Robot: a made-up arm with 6 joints.
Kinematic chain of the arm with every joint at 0, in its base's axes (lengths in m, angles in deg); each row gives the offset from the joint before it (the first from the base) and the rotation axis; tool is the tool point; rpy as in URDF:
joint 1: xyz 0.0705 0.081 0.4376 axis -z
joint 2: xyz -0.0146 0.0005 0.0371 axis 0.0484 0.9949 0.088
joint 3: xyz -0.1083 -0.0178 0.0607 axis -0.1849 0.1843 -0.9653
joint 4: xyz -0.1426 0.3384 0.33 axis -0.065 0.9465 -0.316
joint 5: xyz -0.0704 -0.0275 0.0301 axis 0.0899 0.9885 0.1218
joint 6: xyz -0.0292 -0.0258 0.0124 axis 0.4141 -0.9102 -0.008
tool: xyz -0.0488 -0.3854 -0.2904 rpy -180 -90 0
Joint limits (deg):
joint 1: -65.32..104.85
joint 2: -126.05..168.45
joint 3: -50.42..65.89
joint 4: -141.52..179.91
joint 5: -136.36..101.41
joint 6: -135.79..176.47
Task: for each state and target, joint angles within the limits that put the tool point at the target. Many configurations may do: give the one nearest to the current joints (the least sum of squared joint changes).
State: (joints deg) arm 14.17 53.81 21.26 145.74 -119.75 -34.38
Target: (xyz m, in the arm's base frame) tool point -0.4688 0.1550 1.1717
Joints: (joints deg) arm 6.63 -7.40 2.14 127.32 -118.39 -42.37
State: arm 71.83 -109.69 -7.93 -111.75 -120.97 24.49
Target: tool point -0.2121 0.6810 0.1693
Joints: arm 66.79 -95.39 -9.98 -114.82 -101.63 23.15
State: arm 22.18 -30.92 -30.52 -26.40 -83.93 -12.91
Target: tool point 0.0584 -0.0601 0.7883
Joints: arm 6.93 6.36 -34.68 -29.07 -89.83 -11.68
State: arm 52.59 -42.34 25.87 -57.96 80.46 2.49
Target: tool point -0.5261 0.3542 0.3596
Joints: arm 29.40 -45.29 9.20 -17.78 97.17 -3.64
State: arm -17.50 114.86 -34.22 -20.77 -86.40 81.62
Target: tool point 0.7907 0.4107 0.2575
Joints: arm -31.16 126.25 -28.94 -18.57 -89.07 90.05
